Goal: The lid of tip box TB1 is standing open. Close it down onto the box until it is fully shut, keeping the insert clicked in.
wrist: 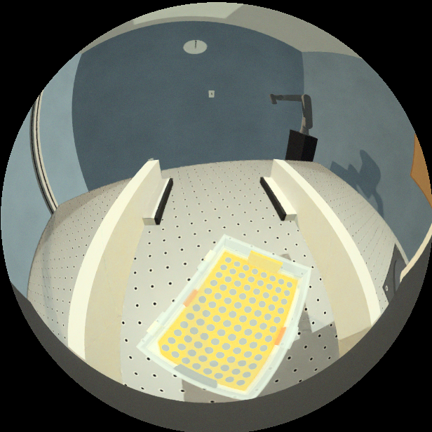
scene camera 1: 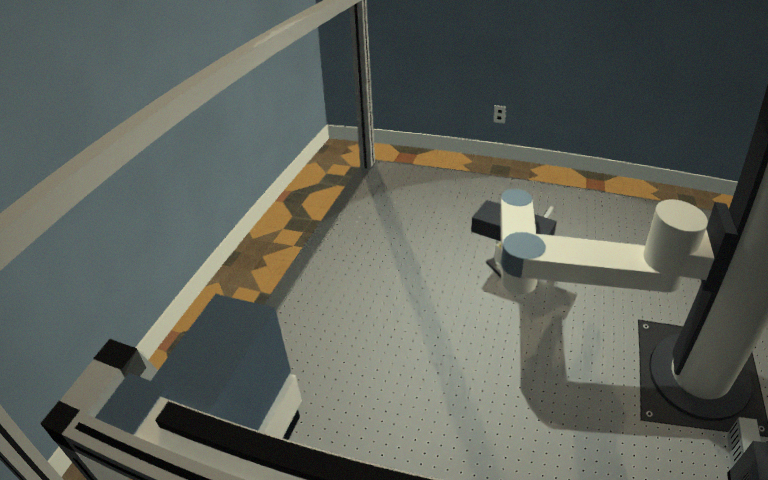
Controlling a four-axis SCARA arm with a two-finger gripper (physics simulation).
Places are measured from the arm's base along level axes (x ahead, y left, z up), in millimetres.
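Where they show: gripper, fingertip midpoint: (scene camera 1: 534, 204); arm's base, origin of the base link: (scene camera 1: 698, 378).
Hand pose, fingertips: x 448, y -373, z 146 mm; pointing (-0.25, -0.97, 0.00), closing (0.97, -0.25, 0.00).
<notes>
Each offset is from my fingertips to the top centre of the thing. "spot": to the spot under its first point. Level surfaces: height alone.
Tip box TB1 (wrist: 296, 312) shows in the wrist view as a pale, translucent-rimmed box, turned at an angle below the fingertips. Its yellow insert (wrist: 226, 320) has rows of round holes and looks level inside the rim, with an orange piece on each long side. I see no lid standing upright in the wrist view; I cannot tell whether a clear lid lies over the insert. My gripper (wrist: 216, 168) is shut as far as it goes, a gap between its black pads, with nothing held. In the scene view the arm hides most of the box and the fingertips.
The arm's white link (scene camera 1: 594, 257) reaches over the perforated table {133 mm down} (scene camera 1: 396, 339) from the column (scene camera 1: 730, 322) at the right. A large blue-topped machine {spot: 263 mm ahead, 927 mm left, 355 mm up} (scene camera 1: 226, 362) stands at lower left. A frame post {spot: 563 mm ahead, 313 mm right, 158 mm up} (scene camera 1: 364, 84) rises at the back. A black block (wrist: 301, 145) shows in the wrist view.
</notes>
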